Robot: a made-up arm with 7 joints.
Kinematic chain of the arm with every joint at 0, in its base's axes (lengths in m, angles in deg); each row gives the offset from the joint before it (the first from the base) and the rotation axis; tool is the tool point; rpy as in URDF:
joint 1: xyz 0 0 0.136 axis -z
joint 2: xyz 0 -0.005 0.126 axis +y
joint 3: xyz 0 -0.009 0.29 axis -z
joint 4: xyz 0 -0.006 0.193 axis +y
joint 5: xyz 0 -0.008 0.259 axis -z
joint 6: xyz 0 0 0.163 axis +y
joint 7: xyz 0 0 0.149 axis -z
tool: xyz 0 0 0 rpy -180 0 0
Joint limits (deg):
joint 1: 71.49..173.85
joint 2: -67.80..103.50
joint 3: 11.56..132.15
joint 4: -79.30..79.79
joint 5: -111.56..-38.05
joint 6: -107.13..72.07
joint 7: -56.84..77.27
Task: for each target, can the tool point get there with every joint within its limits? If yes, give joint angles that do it. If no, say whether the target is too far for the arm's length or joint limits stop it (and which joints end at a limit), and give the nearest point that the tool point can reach.
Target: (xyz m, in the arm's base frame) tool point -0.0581 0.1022 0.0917
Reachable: no: joint limits stop it (at a limit: joint 1, joint 2, joint 4, joint 5, joint 6) | nearest point -0.2086 0.5241 0.0544 | short by 0.449 m
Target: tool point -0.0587 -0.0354 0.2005
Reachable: no: joint limits stop it (at a limit: joint 1, joint 2, joint 3, joint 4, joint 5, joint 6) | nearest point -0.3477 -0.3846 -0.0241 | short by 0.506 m
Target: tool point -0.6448 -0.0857 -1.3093
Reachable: no: too far | nearest point -0.5436 -0.0723 -0.4075 | short by 0.908 m
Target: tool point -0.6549 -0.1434 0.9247
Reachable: yes | joints 131.84 44.86 86.84 52.48 -53.19 -48.10 -43.14
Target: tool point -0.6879 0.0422 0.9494
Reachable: yes | joints 157.24 28.92 37.40 40.45 -83.53 -37.72 -12.40
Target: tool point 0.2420 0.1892 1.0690
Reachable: yes | joints 116.04 12.76 29.91 -53.03 -43.95 -51.23 44.91
